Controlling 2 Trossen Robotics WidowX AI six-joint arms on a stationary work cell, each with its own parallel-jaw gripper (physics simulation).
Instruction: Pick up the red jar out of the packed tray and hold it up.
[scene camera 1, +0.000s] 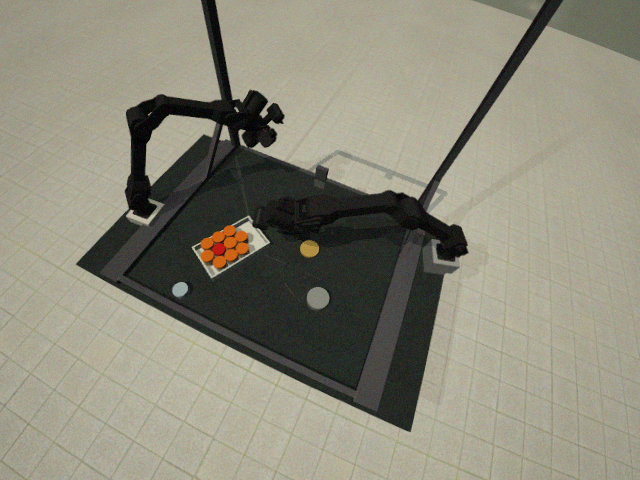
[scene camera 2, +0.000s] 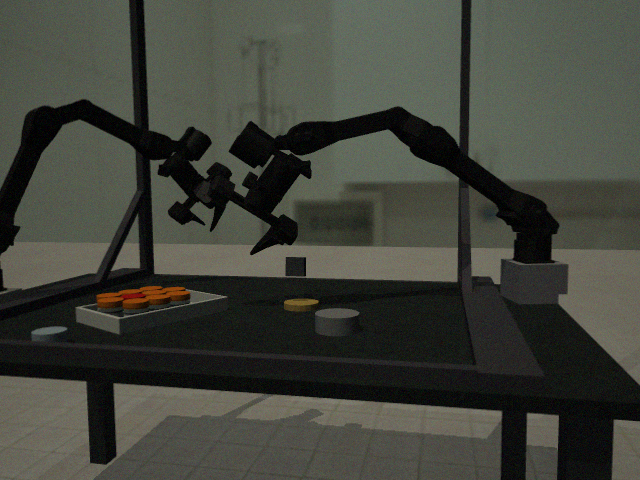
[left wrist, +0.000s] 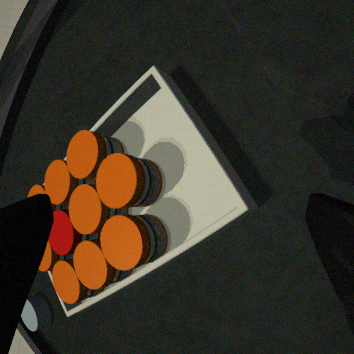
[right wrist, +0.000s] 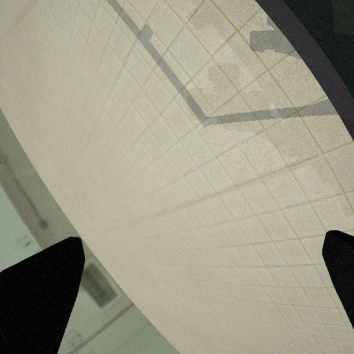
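Pixels of known places: left gripper, between the fingertips: (scene camera 1: 271, 225) (scene camera 2: 230, 242) (left wrist: 181, 207); right gripper, between the fingertips: (right wrist: 208, 249); left arm's base, origin of its link: (scene camera 1: 445, 252) (scene camera 2: 533, 261); right arm's base, origin of its link: (scene camera 1: 145, 210).
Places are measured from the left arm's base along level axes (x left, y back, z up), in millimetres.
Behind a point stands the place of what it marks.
Note:
The red jar (scene camera 1: 218, 249) @[x 117, y -801, z -35 mm] (scene camera 2: 133, 296) @[x 120, y -798, z -35 mm] (left wrist: 62, 232) @[x 113, y -795, z -35 mm] stands among several orange-lidded jars (scene camera 1: 230, 242) @[x 83, y -769, z -35 mm] (scene camera 2: 135, 304) @[x 182, y -779, z -37 mm] (left wrist: 120, 180) @[x 49, y -733, z -35 mm] in the white tray (scene camera 1: 240, 259) @[x 132, y -722, z -53 mm] (scene camera 2: 170, 316) @[x 145, y -728, z -68 mm] (left wrist: 200, 185) @[x 41, y -686, z -77 mm]. Its lid shows, but its sides are mostly hidden by its neighbours. My left gripper (scene camera 1: 279, 229) @[x 41, y -628, z 53 mm] (scene camera 2: 231, 241) @[x 41, y -628, z 53 mm] (left wrist: 181, 207) @[x 41, y -628, z 53 mm] is open and empty, high above the table and to the right of the jars in scene camera 1. One of its fingers partly covers the jars in the left wrist view. My right gripper (scene camera 1: 276, 131) @[x -377, y -707, z 95 mm] (right wrist: 208, 249) @[x -377, y -707, z 95 mm] is open and empty, raised near the table's far edge, with floor and wall behind it.
A yellow disc (scene camera 1: 309, 249) @[x 41, y -491, z -69 mm] (scene camera 2: 300, 304) @[x 62, y -494, z -69 mm] and a grey cylinder (scene camera 1: 317, 298) @[x 226, y -438, z -51 mm] (scene camera 2: 337, 321) @[x 260, y -439, z -56 mm] stand right of the tray. A pale blue disc (scene camera 1: 179, 289) @[x 272, y -888, z -57 mm] (scene camera 2: 49, 333) @[x 289, y -879, z -57 mm] (left wrist: 29, 315) @[x 269, y -881, z -57 mm] lies near the front left. In scene camera 2, the two grippers overlap.

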